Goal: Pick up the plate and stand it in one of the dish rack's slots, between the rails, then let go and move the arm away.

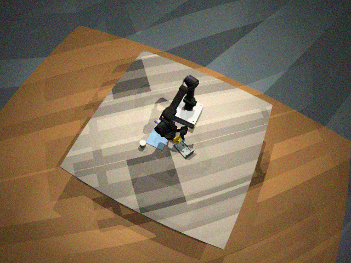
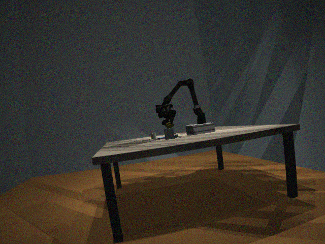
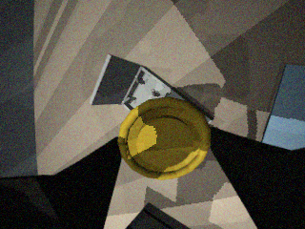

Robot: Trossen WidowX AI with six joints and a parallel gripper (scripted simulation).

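Right now my gripper tip is 2 cm short of the grey dish rack, 5 cm to the right of it and 7 cm above it. Also, from my gripper tip: blue spoon (13 cm behind, 17 cm to the right, 9 cm below); then white cup (7 cm ahead, 24 cm to the right, 7 cm below); then yellow plate (1 cm above).
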